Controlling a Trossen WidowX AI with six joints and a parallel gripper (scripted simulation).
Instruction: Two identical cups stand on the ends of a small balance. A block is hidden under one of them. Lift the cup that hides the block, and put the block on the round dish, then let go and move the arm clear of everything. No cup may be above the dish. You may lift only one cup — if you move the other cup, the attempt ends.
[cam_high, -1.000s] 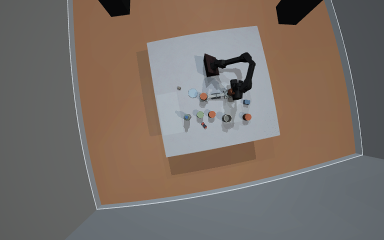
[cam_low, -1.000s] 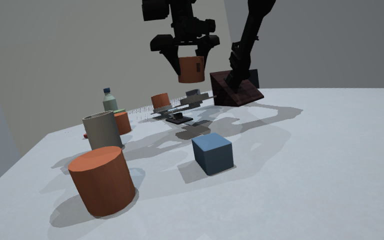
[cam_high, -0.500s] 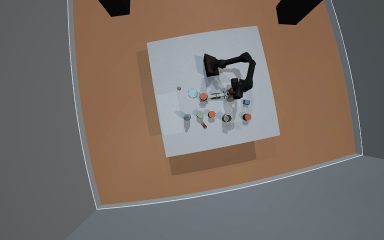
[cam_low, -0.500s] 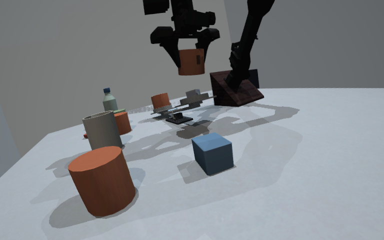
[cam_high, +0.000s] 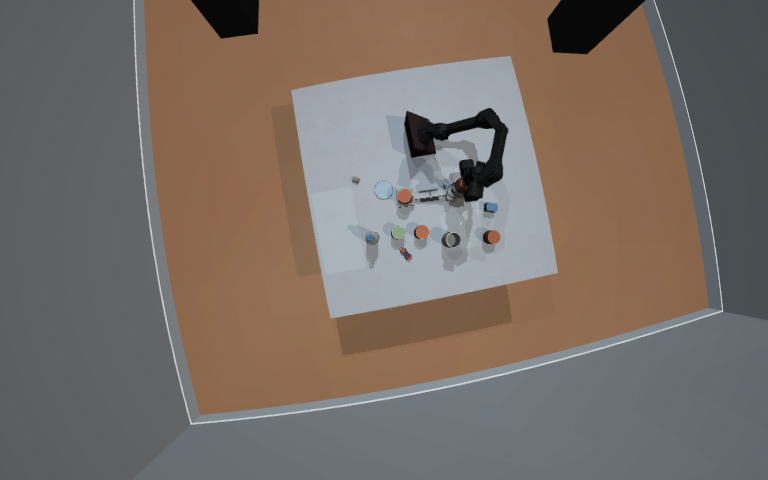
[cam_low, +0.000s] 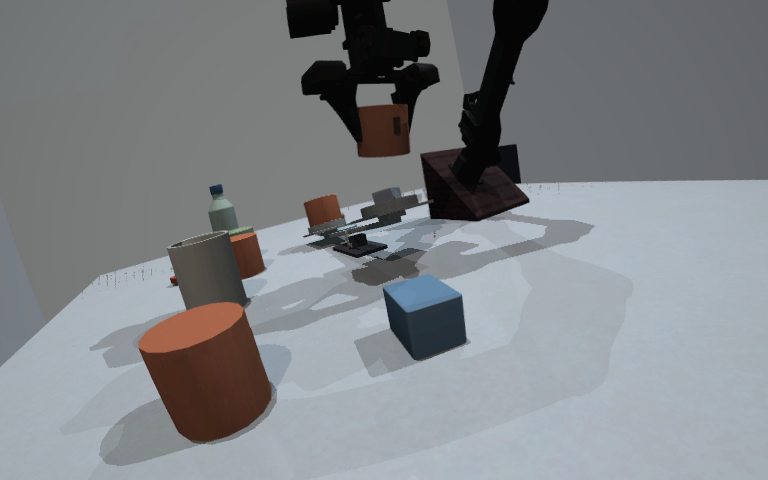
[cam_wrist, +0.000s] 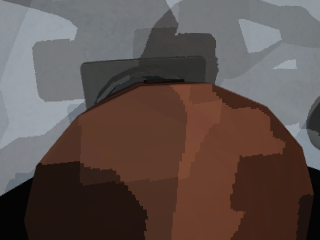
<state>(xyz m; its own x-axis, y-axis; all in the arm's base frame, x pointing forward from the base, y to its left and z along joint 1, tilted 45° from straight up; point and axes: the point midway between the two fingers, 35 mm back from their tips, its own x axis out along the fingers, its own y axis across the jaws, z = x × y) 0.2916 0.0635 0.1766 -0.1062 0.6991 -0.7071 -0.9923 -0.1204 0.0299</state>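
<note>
Right now the grey block is 10 mm to the right of my gripper tip and 80 mm below it. Also, from my gripper tip: red item: 320 mm ahead, 280 mm to the right, 160 mm below; pale blue round dish: 30 mm behind, 380 mm to the right, 170 mm below; orange cup: 20 mm to the left, 10 mm above.
</note>
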